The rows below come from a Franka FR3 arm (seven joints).
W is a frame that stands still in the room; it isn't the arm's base.
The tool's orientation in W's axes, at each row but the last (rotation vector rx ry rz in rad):
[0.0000 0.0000 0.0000]
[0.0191 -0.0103 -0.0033]
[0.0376 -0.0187 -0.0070]
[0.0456 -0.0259 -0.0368]
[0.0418 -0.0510 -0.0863]
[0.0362 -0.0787 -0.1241]
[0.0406 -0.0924 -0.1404]
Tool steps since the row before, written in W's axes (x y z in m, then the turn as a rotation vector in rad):
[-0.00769 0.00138 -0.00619 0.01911 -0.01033 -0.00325]
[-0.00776 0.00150 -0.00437 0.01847 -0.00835 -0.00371]
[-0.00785 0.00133 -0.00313 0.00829 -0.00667 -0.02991]
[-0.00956 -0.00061 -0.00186 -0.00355 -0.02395 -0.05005]
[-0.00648 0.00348 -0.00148 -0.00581 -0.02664 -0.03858]
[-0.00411 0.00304 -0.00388 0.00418 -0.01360 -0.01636]
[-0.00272 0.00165 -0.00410 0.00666 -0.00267 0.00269]
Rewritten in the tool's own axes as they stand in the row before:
[-0.00769 0.00138 -0.00619 0.01911 -0.01033 -0.00325]
[-0.00781 0.00139 -0.00432 0.01846 -0.00836 -0.00374]
[-0.00792 0.00116 -0.00303 0.00778 -0.00774 -0.02979]
[-0.00957 -0.00104 -0.00157 -0.00390 -0.02634 -0.04881]
[-0.00682 0.00285 -0.00127 -0.00535 -0.02871 -0.03714]
[-0.00474 0.00235 -0.00363 0.00459 -0.01365 -0.01621]
[-0.00328 0.00107 -0.00388 0.00718 -0.00160 0.00214]

